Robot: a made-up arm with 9 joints. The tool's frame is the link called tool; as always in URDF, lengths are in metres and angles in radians.
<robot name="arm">
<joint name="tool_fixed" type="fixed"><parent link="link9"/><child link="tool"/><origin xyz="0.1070 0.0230 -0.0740" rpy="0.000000 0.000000 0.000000"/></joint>
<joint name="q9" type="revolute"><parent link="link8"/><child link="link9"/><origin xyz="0.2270 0.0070 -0.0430" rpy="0.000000 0.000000 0.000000"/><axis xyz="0 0 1"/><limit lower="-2.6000" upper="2.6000"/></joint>
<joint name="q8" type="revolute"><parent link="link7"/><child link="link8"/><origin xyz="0.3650 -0.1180 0.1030" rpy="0.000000 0.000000 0.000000"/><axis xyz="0 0 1"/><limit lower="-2.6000" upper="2.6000"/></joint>
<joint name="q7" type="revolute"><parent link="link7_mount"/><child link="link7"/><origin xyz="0.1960 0.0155 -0.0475" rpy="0.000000 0.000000 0.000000"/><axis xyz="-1 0 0"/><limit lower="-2.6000" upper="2.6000"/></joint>
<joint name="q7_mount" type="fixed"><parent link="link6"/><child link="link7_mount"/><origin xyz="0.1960 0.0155 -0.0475" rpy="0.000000 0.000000 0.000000"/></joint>
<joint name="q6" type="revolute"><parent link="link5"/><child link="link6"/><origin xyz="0.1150 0.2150 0.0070" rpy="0.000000 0.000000 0.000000"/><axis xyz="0 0 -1"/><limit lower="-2.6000" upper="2.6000"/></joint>
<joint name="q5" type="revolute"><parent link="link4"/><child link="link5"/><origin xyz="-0.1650 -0.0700 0.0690" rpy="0.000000 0.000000 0.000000"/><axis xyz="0 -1 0"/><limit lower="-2.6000" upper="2.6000"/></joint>
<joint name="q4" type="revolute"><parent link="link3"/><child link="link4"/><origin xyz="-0.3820 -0.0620 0.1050" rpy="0.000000 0.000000 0.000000"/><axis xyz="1 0 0"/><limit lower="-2.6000" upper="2.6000"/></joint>
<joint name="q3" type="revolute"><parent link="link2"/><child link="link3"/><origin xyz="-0.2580 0.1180 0.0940" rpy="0.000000 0.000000 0.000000"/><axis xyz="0 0 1"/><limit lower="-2.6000" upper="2.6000"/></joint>
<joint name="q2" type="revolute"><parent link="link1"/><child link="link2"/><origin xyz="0.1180 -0.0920 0.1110" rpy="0.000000 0.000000 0.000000"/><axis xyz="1 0 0"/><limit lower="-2.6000" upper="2.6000"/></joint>
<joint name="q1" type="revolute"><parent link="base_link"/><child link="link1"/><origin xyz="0.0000 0.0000 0.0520" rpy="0.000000 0.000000 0.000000"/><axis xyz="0 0 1"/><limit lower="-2.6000" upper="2.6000"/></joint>
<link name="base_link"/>
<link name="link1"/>
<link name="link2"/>
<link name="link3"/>
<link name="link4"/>
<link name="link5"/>
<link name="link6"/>
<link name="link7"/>
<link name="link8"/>
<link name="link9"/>
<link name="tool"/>
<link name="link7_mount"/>
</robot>
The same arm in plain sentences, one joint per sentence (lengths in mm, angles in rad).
The arm has nine revolute joints in a row. What follows holds with every joint at zero, and every direction is one of the base frame's. Joint 1 sits 52.0 mm along +z from the base frame's origin and turns about +z, from -2.6000 to 2.6000 rad. Joint 2 sits 118.0 mm along +x and 92.0 mm along -y and 111.0 mm along +z from joint 1 and turns about +x, from -2.6000 to 2.6000 rad. Joint 3 sits 258.0 mm along -x and 118.0 mm along +y and 94.0 mm along +z from joint 2 and turns about +z, from -2.6000 to 2.6000 rad. Joint 4 sits 382.0 mm along -x and 62.0 mm along -y and 105.0 mm along +z from joint 3 and turns about +x, from -2.6000 to 2.6000 rad. Joint 5 sits 165.0 mm along -x and 70.0 mm along -y and 69.0 mm along +z from joint 4 and turns about -y, from -2.6000 to 2.6000 rad. Joint 6 sits 115.0 mm along +x and 215.0 mm along +y and 7.0 mm along +z from joint 5 and turns about -z, from -2.6000 to 2.6000 rad. Joint 7 sits 392.0 mm along +x and 31.0 mm along +y and 95.0 mm along -z from joint 6 and turns about -x, from -2.6000 to 2.6000 rad. Joint 8 sits 365.0 mm along +x and 118.0 mm along -y and 103.0 mm along +z from joint 7 and turns about +z, from -2.6000 to 2.6000 rad. Joint 9 sits 227.0 mm along +x and 7.0 mm along +y and 43.0 mm along -z from joint 8 and turns about +z, from -2.6000 to 2.6000 rad. The tool frame, which is the frame that the pose is given for, sits 107.0 mm along +x and 23.0 mm along +y and 74.0 mm along -z from joint 9; its axes are parallel to the base frame's.
